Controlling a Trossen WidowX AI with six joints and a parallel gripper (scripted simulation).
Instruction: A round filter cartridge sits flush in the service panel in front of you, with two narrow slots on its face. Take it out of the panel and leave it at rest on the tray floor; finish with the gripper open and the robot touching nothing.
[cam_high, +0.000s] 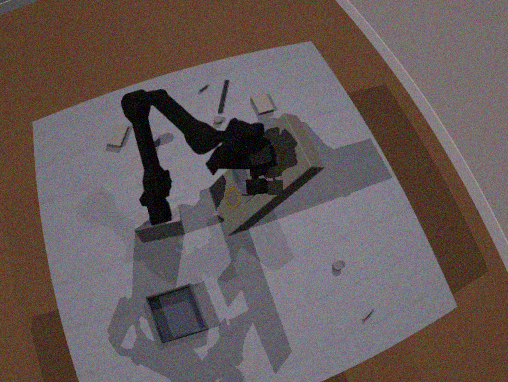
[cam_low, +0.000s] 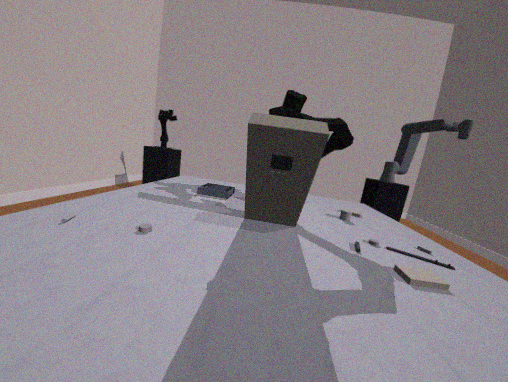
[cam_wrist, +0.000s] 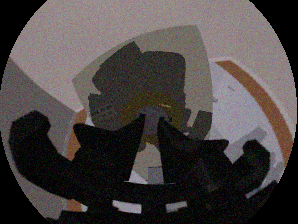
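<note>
The tan service panel lies 40 mm behind my gripper tip and 80 mm below it. Also, from my gripper tip: round filter cartridge (10 mm ahead, 10 mm below); then dark square tray (410 mm behind, 290 mm to the right, 230 mm below).
</note>
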